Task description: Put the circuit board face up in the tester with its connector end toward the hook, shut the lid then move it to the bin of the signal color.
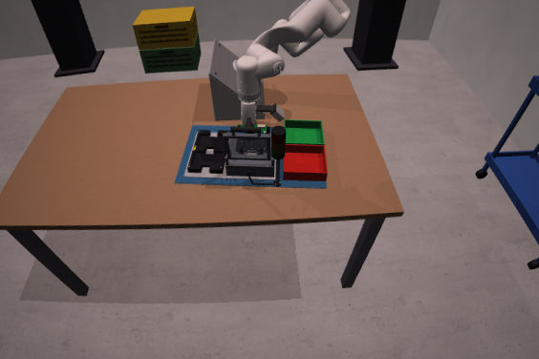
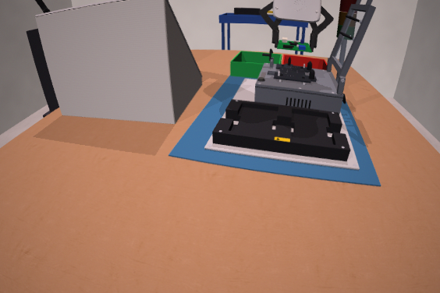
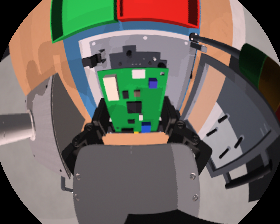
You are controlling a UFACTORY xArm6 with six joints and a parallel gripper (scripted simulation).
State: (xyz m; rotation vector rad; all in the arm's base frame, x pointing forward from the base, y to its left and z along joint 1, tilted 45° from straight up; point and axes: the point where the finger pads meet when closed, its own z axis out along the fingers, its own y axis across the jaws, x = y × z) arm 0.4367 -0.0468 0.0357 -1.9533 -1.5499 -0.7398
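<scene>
Now: the plate 7 cm below my hand, 1 cm to the left of it and 1 cm ahead of it. From my hand the other things lie so: latch hook: 7 cm to the left, 5 cm below, 5 cm behind; green circuit board: right at my hand; tester lid: 12 cm ahead, 5 cm above, 2 cm to the right.
</scene>
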